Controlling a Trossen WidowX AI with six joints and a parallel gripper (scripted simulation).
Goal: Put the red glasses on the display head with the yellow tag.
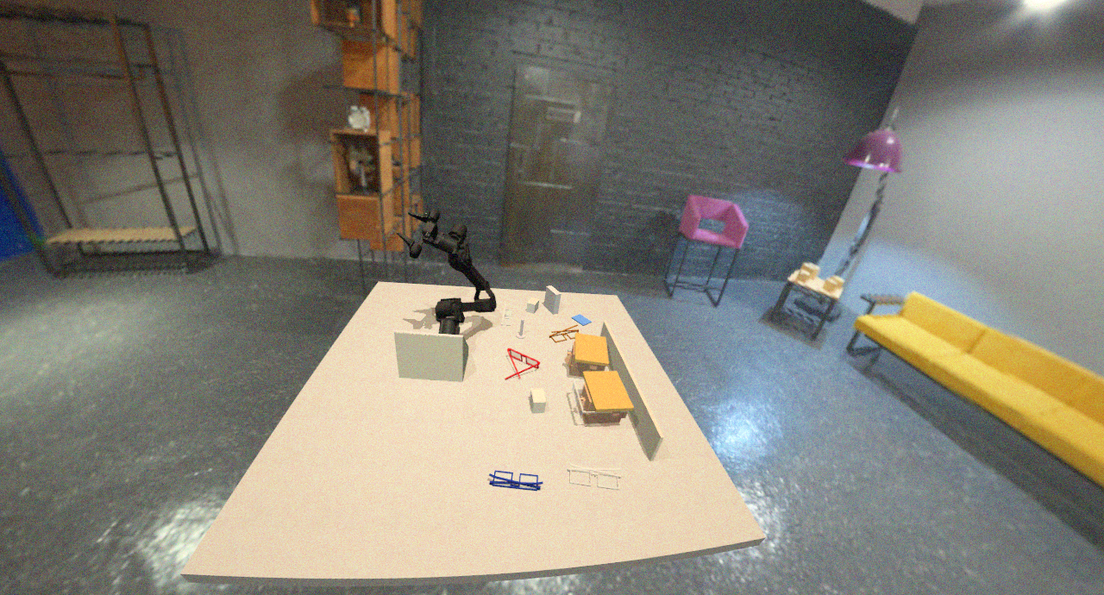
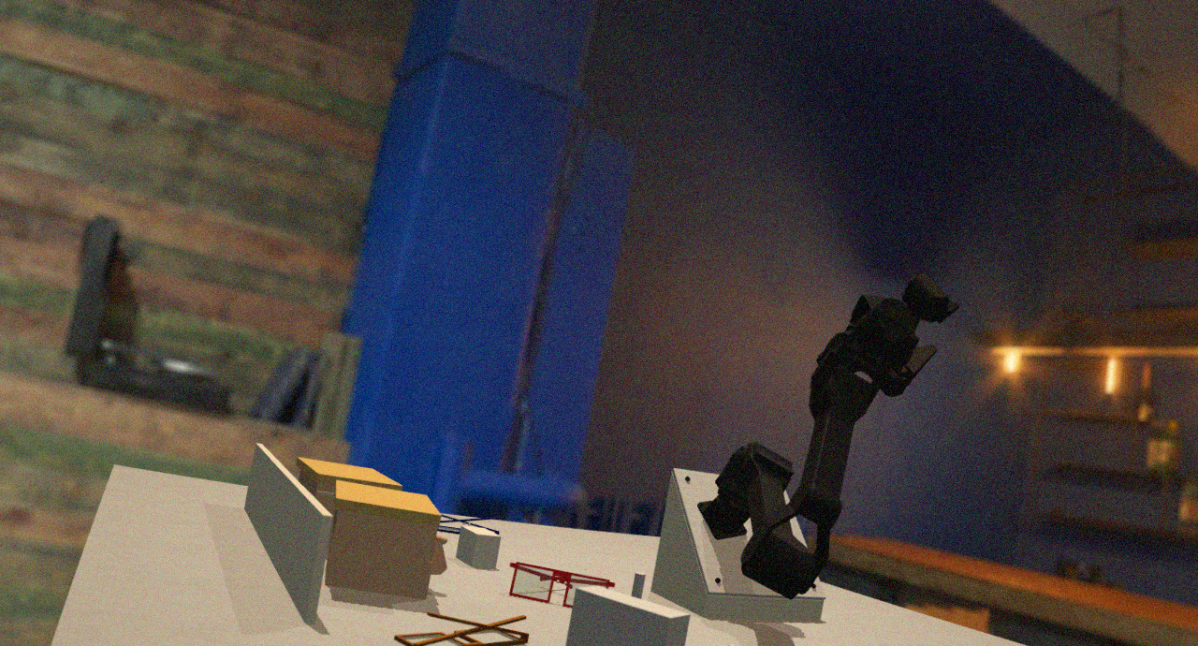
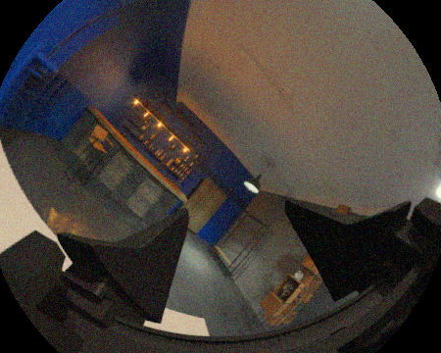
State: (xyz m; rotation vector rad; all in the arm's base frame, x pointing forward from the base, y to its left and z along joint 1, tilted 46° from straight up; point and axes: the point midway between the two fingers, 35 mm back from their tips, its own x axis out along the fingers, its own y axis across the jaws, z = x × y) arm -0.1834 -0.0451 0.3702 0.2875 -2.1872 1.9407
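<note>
The red glasses lies 45 cm below my gripper tip, 42 cm ahead of it and 27 cm to the right of it. From my gripper tip the other things lie so: long grey wall (77 cm ahead, 41 cm to the right, 41 cm below); then blue tag (78 cm ahead, 46 cm below, 6 cm to the left).
</note>
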